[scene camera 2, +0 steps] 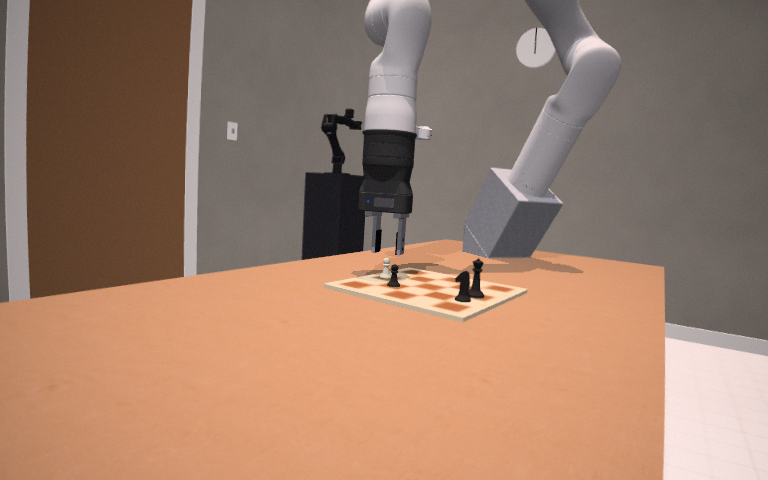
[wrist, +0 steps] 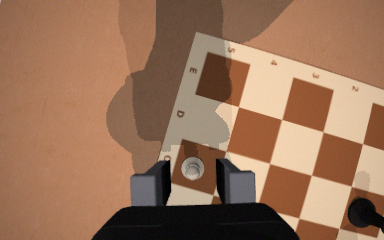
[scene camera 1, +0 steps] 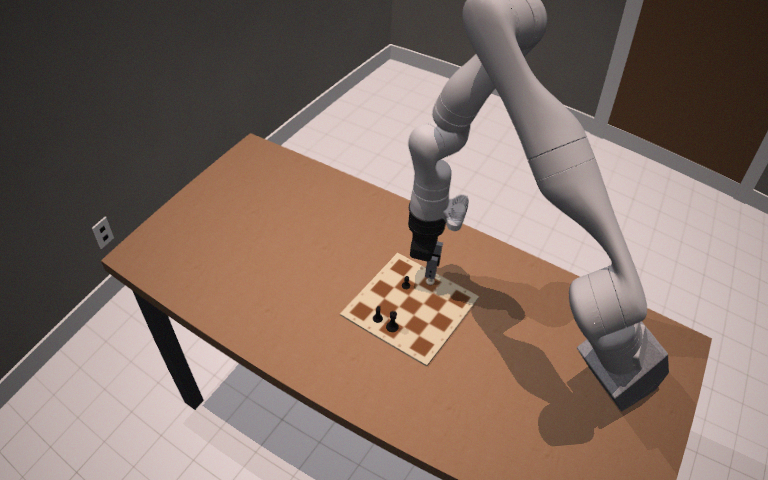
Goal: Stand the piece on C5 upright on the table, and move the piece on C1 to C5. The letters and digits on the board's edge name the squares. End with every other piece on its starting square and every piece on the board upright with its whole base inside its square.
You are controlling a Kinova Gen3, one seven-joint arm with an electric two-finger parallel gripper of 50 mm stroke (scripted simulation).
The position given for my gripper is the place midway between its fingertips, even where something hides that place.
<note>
I see my gripper (scene camera 2: 387, 253) and a chessboard (scene camera 1: 427, 315).
The chessboard is seen too in scene camera 2 (scene camera 2: 433, 293) and in the wrist view (wrist: 304, 132). My gripper shows as well in the wrist view (wrist: 193, 175) and in scene camera 1 (scene camera 1: 432, 270).
</note>
